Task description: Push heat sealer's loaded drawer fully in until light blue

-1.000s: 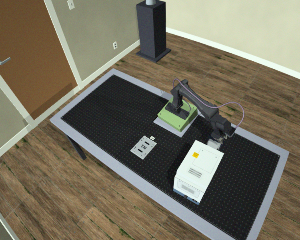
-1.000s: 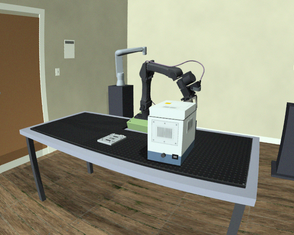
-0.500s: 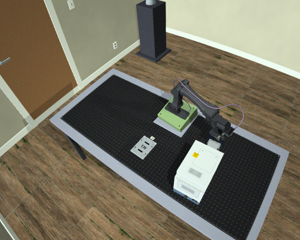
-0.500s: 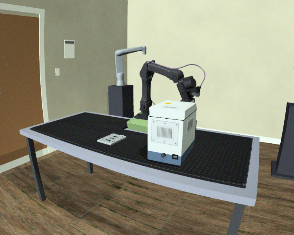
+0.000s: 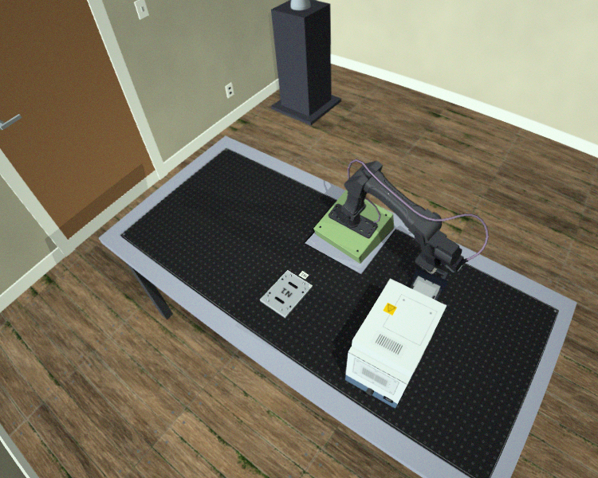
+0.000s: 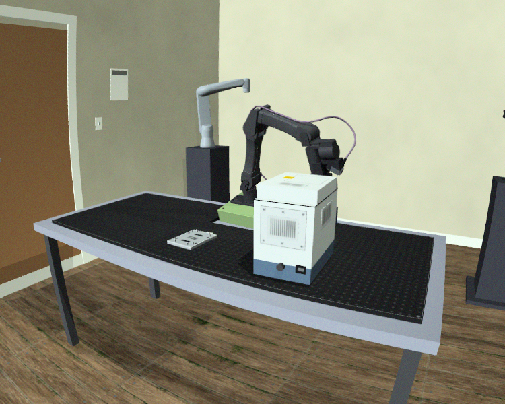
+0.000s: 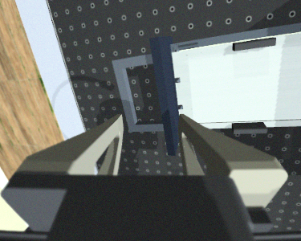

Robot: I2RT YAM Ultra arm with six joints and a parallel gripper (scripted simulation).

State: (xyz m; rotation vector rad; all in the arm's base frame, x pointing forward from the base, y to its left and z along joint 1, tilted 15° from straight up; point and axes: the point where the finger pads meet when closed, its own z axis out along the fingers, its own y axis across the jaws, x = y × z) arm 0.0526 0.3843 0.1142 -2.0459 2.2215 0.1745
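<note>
My hand is 9 cm above the sealer drawer, 6 cm short of it and 1 cm to the right of it.
</note>
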